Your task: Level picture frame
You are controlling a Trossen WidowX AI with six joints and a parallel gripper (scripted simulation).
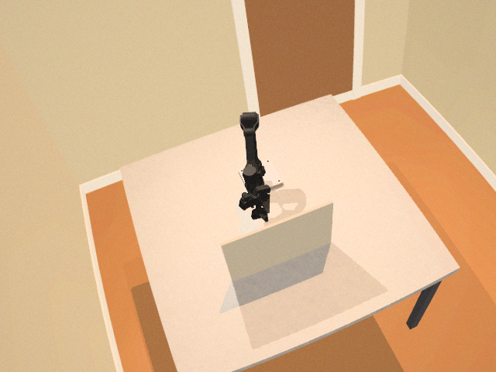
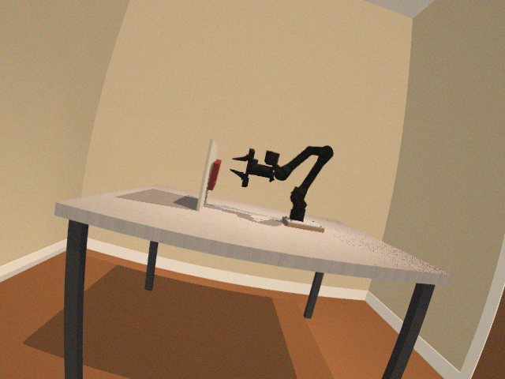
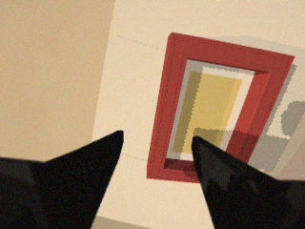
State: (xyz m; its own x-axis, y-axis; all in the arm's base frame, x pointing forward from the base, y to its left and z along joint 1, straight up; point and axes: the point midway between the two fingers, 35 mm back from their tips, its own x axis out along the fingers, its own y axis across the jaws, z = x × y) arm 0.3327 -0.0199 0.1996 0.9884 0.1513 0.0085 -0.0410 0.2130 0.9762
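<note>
Right now the red picture frame is 8 cm ahead of my gripper tip, 6 cm below it and 1 cm to the left of it. From my gripper tip the other things lie so: wall panel (8 cm ahead, 7 cm below, 3 cm to the left).
</note>
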